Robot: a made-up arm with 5 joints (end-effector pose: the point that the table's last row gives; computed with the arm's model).
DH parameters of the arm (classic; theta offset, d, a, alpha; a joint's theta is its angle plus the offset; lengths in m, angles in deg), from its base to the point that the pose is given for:
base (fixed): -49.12 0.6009 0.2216 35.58
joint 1: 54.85 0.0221 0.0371 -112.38
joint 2: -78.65 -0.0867 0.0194 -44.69
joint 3: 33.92 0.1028 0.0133 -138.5
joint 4: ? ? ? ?
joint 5: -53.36 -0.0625 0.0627 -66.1
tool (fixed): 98.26 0.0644 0 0
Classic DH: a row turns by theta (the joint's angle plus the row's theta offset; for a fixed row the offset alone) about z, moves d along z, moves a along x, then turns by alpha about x.
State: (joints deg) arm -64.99 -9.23 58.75 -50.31 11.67
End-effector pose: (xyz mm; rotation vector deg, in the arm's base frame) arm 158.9 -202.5 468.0 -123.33 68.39 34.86
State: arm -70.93 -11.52 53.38 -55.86 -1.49
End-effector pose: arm 156.2 -208.4 482.9 -114.46 64.65 25.31
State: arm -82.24 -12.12 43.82 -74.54 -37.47
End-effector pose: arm 132.2 -217.0 535.2 -83.83 43.84 8.73
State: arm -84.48 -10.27 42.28 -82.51 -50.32
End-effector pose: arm 120.1 -223.9 552.7 -68.81 34.33 5.49
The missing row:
joint 4: -80 0.1598 0.0062 60.94
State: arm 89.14 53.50 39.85 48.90 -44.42
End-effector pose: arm 270.3 -111.9 646.3 124.39 70.20 84.07
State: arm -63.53 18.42 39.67 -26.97 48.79
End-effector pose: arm 61.2 -246.9 417.2 111.70 -86.60 -72.03
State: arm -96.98 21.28 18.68 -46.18 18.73
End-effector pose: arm 32.3 -171.1 436.9 -105.99 97.81 79.45
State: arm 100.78 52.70 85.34 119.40 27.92
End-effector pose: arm 227.7 -196.7 752.9 52.68 -54.42 132.15
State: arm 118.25 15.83 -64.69 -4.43 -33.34
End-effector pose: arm 49.3 -20.1 723.5 20.41 -107.65 -133.99
